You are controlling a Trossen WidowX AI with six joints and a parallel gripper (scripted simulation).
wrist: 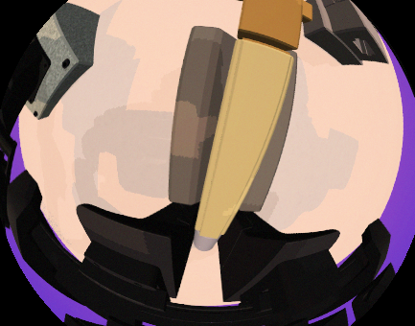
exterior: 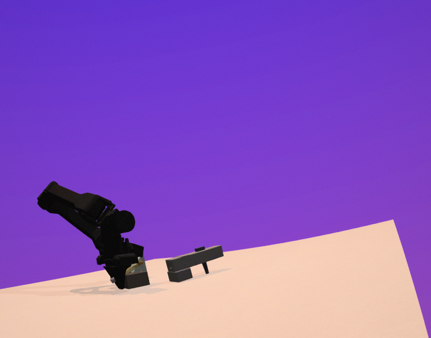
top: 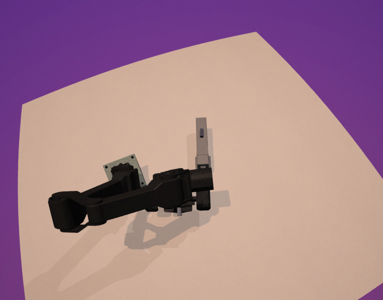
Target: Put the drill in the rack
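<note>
Right now my gripper tip is 20 mm short of the rack block, 50 mm to the right of it and 20 mm below it. Round my gripper tip: housing (160 mm ahead, 170 mm to the left, 40 mm above); then key (170 mm ahead, 190 mm to the left, 50 mm above); then drill (10 mm ahead, 30 mm to the left, 50 mm above).
</note>
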